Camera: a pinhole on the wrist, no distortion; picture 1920 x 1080 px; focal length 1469.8 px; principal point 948.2 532.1 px. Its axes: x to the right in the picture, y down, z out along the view. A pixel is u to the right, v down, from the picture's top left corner.
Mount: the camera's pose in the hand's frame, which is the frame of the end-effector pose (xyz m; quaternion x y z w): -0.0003 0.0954 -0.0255 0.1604 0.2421 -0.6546 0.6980
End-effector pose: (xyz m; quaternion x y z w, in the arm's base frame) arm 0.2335 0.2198 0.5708 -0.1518 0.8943 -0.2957 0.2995
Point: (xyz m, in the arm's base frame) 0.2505 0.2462 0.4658
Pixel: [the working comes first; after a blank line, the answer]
In the camera's frame: -0.0405 0.0123 0.0858

253.3 742.7
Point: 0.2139 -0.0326 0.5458
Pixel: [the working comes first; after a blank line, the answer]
In the camera's frame: 0.1566 0.1005 0.2828

1762.2 1054.4
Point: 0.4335 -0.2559 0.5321
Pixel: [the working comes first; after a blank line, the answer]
In the camera's frame: 0.1769 -0.0025 0.5782

1398.0 525.8
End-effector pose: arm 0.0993 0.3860 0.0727 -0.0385 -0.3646 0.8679 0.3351
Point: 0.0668 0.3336 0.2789
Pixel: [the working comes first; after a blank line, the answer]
In the camera's frame: 0.0372 -0.0076 0.2861

1139.2 493.2
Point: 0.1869 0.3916 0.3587
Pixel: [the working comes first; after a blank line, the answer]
In the camera's frame: 0.1681 -0.0627 0.3491

1656.0 268.0
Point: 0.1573 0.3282 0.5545
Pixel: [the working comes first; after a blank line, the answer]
In the camera's frame: 0.1312 -0.0690 0.5536

1296.4 348.8
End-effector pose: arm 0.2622 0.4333 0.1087 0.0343 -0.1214 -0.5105 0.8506
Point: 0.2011 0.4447 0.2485
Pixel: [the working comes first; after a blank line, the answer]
In the camera's frame: 0.0009 -0.0402 0.2082

954.4 248.4
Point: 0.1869 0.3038 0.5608
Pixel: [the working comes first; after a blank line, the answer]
In the camera's frame: -0.1385 0.0994 0.4887

531.8 831.1
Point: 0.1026 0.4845 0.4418
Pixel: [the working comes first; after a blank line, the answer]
In the camera's frame: -0.0918 -0.1085 0.3964

607.8 129.9
